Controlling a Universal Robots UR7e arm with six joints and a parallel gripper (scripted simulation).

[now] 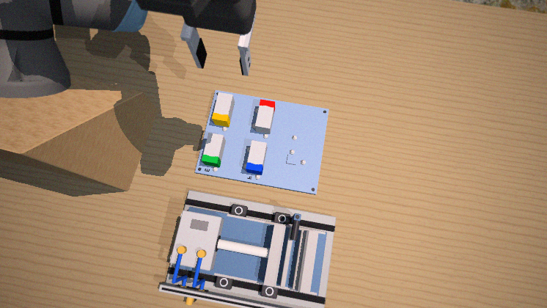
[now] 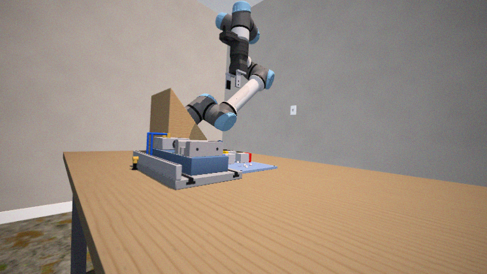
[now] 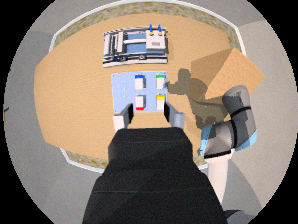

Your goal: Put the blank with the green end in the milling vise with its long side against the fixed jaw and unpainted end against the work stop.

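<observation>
Now: hand 50 mm past the green-ended blank, 50 mm to the left of it and 290 mm above it. Round my hand: yellow-ended blank 50 mm behind, 50 mm to the left, 290 mm below; then red-ended blank 40 mm ahead, 40 mm to the left, 290 mm below; then blue-ended blank 40 mm ahead, 50 mm to the right, 290 mm below.
</observation>
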